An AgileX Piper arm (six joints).
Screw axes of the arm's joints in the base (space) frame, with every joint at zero. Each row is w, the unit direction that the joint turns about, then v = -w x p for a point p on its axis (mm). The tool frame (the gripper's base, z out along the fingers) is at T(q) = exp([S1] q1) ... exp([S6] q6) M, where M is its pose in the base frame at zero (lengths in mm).
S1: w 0 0 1 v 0 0 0
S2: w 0 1 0 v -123 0 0
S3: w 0 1 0 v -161.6 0 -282.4
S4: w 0.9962 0 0.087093 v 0 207.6 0
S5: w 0 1 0 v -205.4 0 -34.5
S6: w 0.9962 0 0.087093 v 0 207.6 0
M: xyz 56.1 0 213.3 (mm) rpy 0 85.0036 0 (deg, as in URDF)
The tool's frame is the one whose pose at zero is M.
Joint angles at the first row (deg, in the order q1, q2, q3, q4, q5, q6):
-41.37, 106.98, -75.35, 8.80, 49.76, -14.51
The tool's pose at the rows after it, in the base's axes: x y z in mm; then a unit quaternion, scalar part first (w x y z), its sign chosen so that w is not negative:
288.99, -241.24, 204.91, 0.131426, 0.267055, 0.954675, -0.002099
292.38, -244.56, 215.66, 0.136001, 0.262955, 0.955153, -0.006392
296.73, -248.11, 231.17, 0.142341, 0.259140, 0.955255, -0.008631
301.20, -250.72, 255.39, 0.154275, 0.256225, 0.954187, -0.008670
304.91, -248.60, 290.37, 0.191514, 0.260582, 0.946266, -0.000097
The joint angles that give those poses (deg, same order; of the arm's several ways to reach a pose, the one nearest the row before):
-41.37, 106.98, -76.23, 8.12, 50.76, -14.51
-41.37, 106.98, -78.77, 7.71, 52.61, -14.51
-41.37, 106.98, -82.37, 7.61, 55.44, -14.51
-41.37, 106.62, -87.33, 8.00, 59.52, -14.39
-41.37, 105.11, -92.61, 10.65, 62.85, -13.80

